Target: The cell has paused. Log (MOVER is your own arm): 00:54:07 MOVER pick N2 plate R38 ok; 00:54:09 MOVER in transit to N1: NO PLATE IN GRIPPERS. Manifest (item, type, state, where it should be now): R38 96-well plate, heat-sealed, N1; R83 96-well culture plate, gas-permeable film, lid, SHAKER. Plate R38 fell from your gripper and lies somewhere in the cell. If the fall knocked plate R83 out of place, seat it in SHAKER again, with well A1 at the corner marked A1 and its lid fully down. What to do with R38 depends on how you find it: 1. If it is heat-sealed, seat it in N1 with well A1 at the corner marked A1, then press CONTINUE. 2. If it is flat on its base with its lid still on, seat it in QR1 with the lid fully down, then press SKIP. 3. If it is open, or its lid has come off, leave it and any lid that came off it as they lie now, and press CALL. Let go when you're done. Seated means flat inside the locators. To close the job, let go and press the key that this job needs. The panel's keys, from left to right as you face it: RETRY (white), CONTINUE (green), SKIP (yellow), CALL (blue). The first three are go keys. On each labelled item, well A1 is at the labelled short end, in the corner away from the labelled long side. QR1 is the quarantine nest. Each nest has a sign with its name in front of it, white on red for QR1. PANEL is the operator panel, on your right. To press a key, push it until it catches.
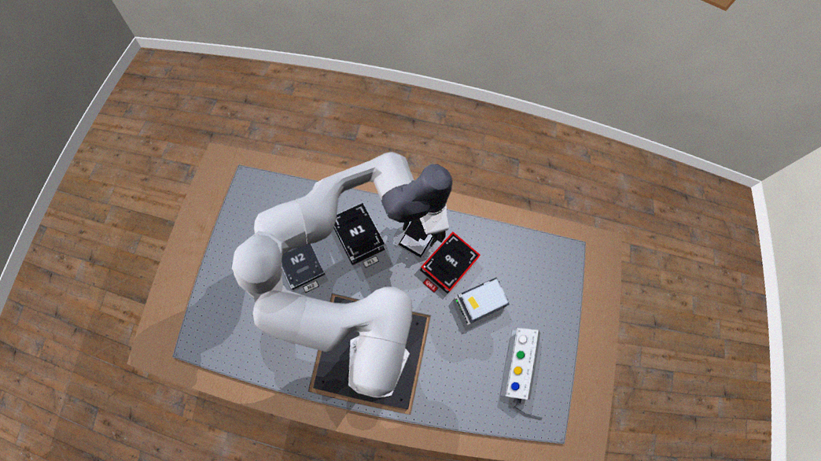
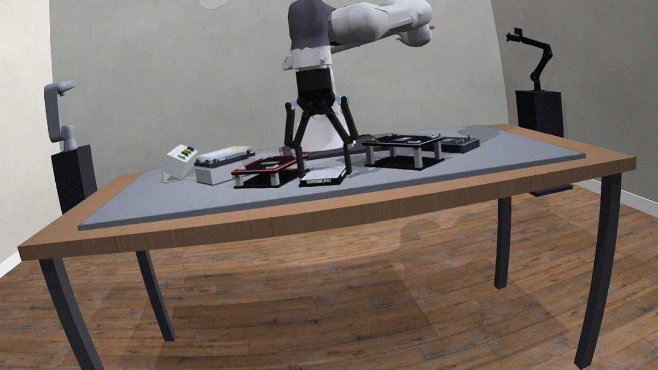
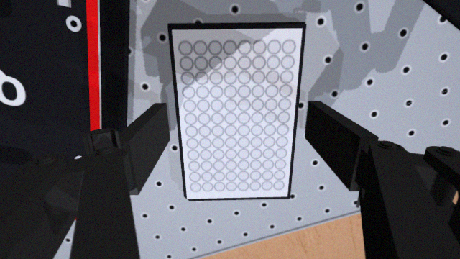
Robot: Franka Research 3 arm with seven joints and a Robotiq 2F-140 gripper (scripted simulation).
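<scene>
The plate R38 is 20 mm below my hand. From my hand the other things lie so: N1 nest 200 mm to the left, 50 mm behind, 20 mm above; QR1 nest 120 mm to the right, 70 mm behind; retry key 390 mm to the right, 280 mm behind, 30 mm above.
</scene>
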